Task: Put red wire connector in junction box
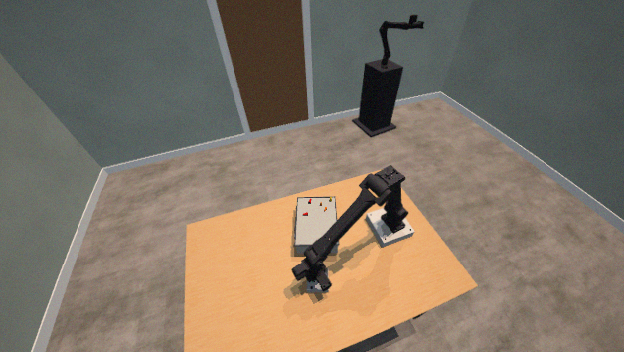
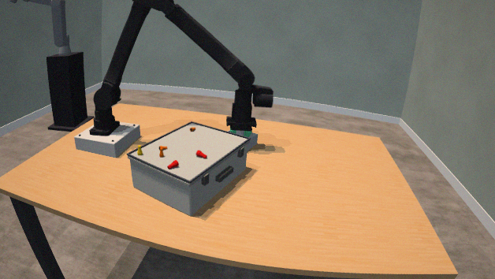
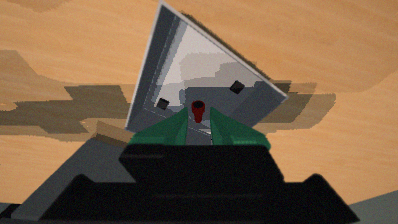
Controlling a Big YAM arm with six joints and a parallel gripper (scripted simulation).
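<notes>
My gripper is now right at the red wire connector. From my hand the other things lie so: grey tool case 130 mm behind, 240 mm to the right, 60 mm above.
</notes>
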